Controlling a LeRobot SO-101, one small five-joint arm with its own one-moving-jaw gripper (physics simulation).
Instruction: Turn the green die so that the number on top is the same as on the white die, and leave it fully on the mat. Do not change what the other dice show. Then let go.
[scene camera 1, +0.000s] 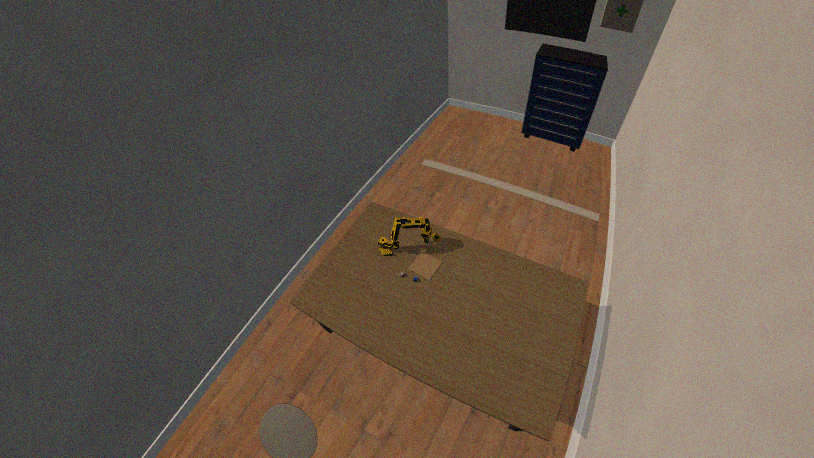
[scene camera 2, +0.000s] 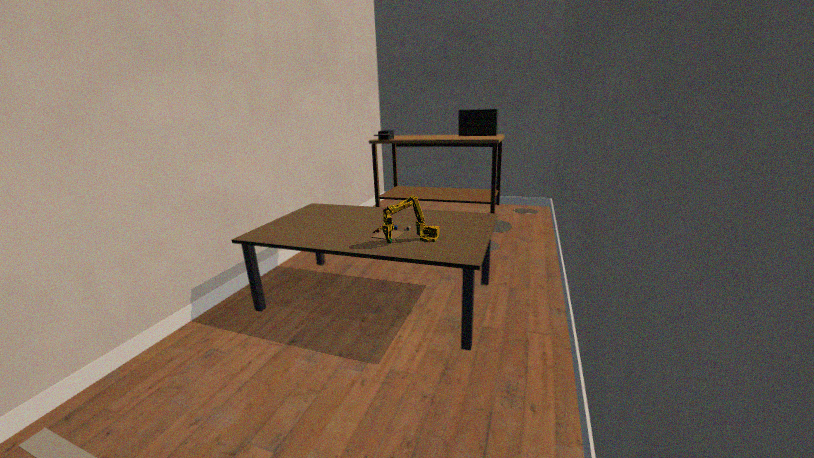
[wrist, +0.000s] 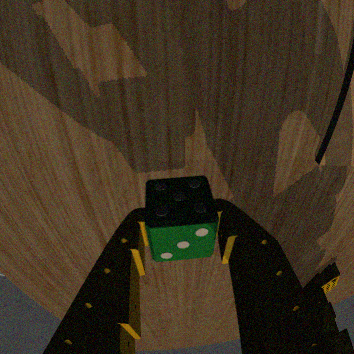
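Seen in the pictures: hand at its tool point: (scene camera 1: 427, 239) (scene camera 2: 388, 241) (wrist: 148, 221); arm's base at its link origin: (scene camera 1: 391, 250) (scene camera 2: 426, 238) (wrist: 302, 280).
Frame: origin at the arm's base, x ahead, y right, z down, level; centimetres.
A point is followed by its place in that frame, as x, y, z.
Observation:
The green die (wrist: 172, 237) {16.6, -14.0, -3.2} is between the two jaws in the wrist view. Its lit face shows three white dots, and its shaded face shows five. My gripper (wrist: 181, 209) {16.4, -14.6, -2.3} (scene camera 1: 426, 239) (scene camera 2: 389, 239) {16.4, -14.6, -2.3} is shut on it, with a jaw against each side. I cannot tell whether the die touches the table. The white die (scene camera 1: 402, 274) {14.8, 12.3, -1.9} (scene camera 2: 408, 228) {14.0, 11.0, -1.2} is tiny in the scene views and its number cannot be read. The light square mat (scene camera 1: 425, 266) {23.2, 1.4, -0.4} lies beside the gripper, which is off the mat. A blue die (scene camera 1: 416, 279) {23.1, 11.6, -1.9} (scene camera 2: 395, 227) {22.0, 10.5, -1.4} sits near the white die.
The arm stands on a brown table (scene camera 1: 489, 330) {68.7, 20.6, 0.0} (scene camera 2: 318, 227) {71.5, 3.7, 0.0}. The arm's shadow falls on the table around the gripper. A blue drawer cabinet (scene camera 1: 564, 96) stands on the floor at the back. A workbench (scene camera 2: 435, 138) with a dark monitor (scene camera 2: 477, 122) stands beyond the table.

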